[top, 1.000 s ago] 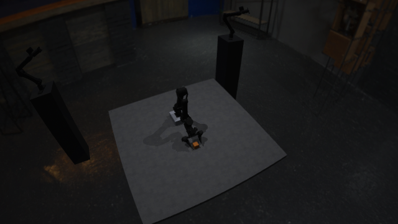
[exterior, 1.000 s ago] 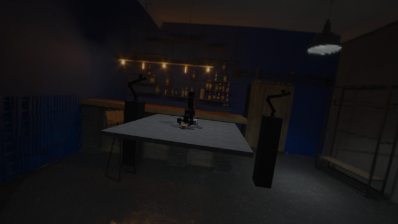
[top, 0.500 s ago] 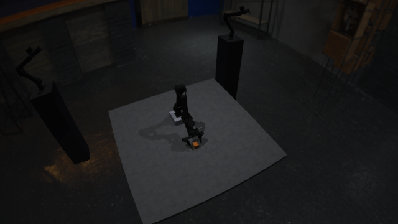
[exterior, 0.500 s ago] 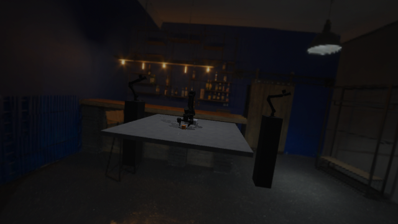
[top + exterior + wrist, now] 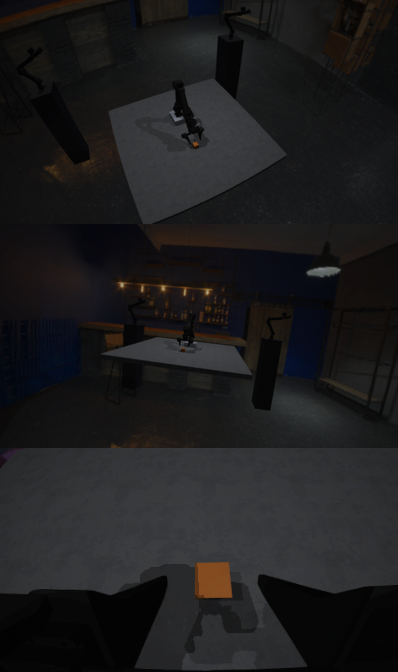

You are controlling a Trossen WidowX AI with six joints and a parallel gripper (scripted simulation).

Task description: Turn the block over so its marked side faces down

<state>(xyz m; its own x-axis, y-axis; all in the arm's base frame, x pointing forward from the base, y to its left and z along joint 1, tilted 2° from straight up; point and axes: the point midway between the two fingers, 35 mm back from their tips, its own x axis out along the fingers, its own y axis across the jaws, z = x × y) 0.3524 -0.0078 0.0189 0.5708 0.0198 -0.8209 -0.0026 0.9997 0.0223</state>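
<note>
Right now the small orange block is 10 mm behind my gripper tip and 40 mm below it.
</note>
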